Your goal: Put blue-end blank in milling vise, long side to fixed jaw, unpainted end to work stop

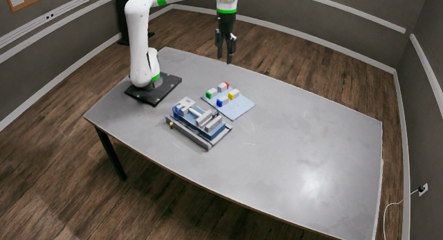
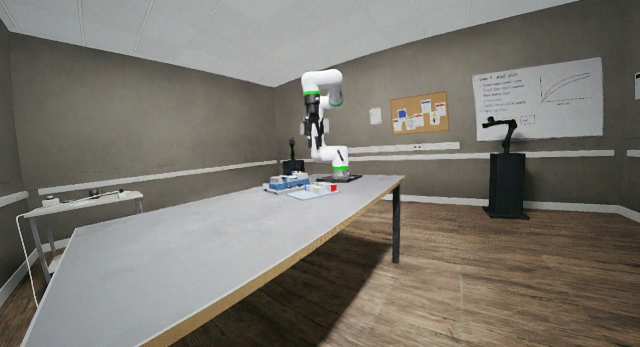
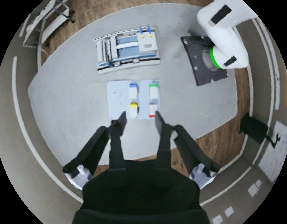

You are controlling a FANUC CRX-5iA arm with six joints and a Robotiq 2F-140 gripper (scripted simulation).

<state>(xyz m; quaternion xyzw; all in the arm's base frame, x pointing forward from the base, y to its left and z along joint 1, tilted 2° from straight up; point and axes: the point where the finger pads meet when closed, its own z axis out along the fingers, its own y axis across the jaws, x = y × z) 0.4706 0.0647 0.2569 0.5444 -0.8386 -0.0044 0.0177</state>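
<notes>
My gripper is now 290 mm above the light blue plate, 40 mm short of it and 10 mm to the left of it. Also, from my hand: plain end block (270 mm to the right, 220 mm below, 60 mm ahead); yellow-ended blank (270 mm below, 50 mm ahead, 30 mm to the left); red-ended blank (270 mm below, 70 mm to the left, 30 mm behind).
</notes>
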